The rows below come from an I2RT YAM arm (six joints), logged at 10 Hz.
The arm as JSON. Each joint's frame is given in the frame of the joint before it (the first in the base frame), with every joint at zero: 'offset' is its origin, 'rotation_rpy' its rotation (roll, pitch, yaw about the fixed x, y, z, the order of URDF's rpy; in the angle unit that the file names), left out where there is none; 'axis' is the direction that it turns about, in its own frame. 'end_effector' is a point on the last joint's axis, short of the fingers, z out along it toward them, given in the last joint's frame.
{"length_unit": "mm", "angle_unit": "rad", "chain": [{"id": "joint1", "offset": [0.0, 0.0, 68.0], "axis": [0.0, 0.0, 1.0]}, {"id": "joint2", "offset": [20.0, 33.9, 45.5], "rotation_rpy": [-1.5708, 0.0, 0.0], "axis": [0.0, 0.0, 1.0]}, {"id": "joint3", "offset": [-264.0, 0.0, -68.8], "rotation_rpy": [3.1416, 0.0, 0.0], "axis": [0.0, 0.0, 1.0]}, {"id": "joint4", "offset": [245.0, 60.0, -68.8], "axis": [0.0, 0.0, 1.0]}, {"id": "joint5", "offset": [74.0, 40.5, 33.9], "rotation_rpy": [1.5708, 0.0, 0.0], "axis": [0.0, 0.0, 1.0]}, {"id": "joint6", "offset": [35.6, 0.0, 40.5], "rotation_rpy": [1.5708, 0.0, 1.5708], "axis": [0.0, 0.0, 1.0]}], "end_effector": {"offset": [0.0, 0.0, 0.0], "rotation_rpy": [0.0, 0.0, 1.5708]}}
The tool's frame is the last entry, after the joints.
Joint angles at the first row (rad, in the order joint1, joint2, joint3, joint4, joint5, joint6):
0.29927 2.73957 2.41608 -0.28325 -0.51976 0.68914
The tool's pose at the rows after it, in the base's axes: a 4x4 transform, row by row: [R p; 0 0 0 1], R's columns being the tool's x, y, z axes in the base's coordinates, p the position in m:
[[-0.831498 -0.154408 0.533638 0.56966], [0.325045 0.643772 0.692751 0.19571], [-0.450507 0.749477 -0.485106 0.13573], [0 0 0 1]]
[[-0.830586 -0.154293 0.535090 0.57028], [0.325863 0.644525 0.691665 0.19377], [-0.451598 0.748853 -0.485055 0.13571], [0 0 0 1]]
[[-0.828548 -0.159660 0.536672 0.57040], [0.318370 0.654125 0.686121 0.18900], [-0.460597 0.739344 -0.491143 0.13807], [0 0 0 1]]
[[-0.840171 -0.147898 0.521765 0.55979], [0.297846 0.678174 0.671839 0.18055], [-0.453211 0.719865 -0.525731 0.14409], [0 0 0 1]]
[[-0.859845 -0.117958 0.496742 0.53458], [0.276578 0.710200 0.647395 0.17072], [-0.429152 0.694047 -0.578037 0.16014], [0 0 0 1]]
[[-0.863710 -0.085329 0.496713 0.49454], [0.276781 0.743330 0.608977 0.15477], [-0.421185 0.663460 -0.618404 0.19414], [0 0 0 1]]
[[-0.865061 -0.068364 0.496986 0.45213], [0.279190 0.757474 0.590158 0.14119], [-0.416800 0.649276 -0.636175 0.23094], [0 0 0 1]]
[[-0.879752 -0.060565 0.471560 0.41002], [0.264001 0.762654 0.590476 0.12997], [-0.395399 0.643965 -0.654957 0.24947], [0 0 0 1]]
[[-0.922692 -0.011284 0.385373 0.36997], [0.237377 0.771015 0.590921 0.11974], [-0.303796 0.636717 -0.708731 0.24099], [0 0 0 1]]
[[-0.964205 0.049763 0.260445 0.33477], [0.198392 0.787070 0.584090 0.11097], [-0.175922 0.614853 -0.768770 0.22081], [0 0 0 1]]
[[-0.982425 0.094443 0.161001 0.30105], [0.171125 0.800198 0.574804 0.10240], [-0.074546 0.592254 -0.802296 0.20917], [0 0 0 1]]
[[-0.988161 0.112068 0.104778 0.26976], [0.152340 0.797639 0.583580 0.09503], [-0.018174 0.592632 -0.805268 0.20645], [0 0 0 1]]
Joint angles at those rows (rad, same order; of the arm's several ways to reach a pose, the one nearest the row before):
0.30117 2.74911 2.42983 -0.27678 -0.52739 0.70058
0.29773 2.74909 2.42981 -0.27715 -0.52854 0.69829
0.29010 2.73957 2.42335 -0.28861 -0.52816 0.67845
0.28171 2.65986 2.30815 -0.30080 -0.52396 0.64374
0.27828 2.50952 2.11086 -0.32404 -0.50756 0.61207
0.27218 2.28826 1.86901 -0.34733 -0.47017 0.59376
0.26989 2.08152 1.69051 -0.39426 -0.45148 0.58880
0.27028 1.90986 1.52800 -0.43736 -0.45910 0.57737
0.27029 1.78970 1.36742 -0.50718 -0.48542 0.56707
0.27027 1.71682 1.23195 -0.59909 -0.51595 0.54188
0.27065 1.63749 1.11562 -0.68149 -0.53617 0.52052
0.27220 1.53982 1.01110 -0.73223 -0.56324 0.50948

